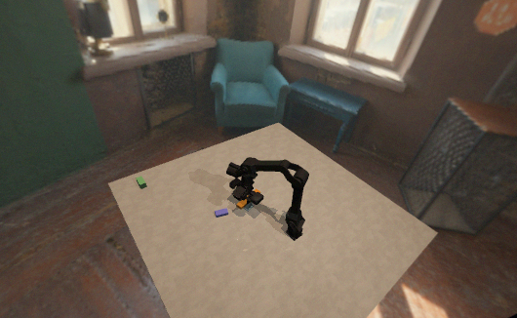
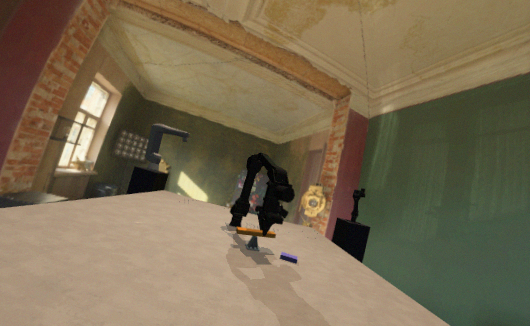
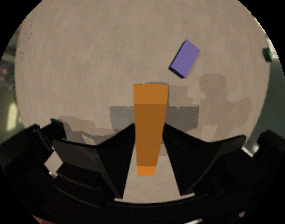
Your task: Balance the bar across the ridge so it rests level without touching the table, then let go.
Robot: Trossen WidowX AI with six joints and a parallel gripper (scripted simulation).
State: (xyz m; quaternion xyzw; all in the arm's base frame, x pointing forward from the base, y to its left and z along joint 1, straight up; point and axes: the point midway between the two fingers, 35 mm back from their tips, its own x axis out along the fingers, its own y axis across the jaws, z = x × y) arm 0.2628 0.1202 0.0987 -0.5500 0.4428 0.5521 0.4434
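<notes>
My gripper tip is 10 mm short of the orange bar and 30 mm to the left of it. Round my gripper tip: purple block (50 mm ahead, 120 mm to the left, 60 mm below); then green block (480 mm ahead, 380 mm to the left, 50 mm below).
</notes>
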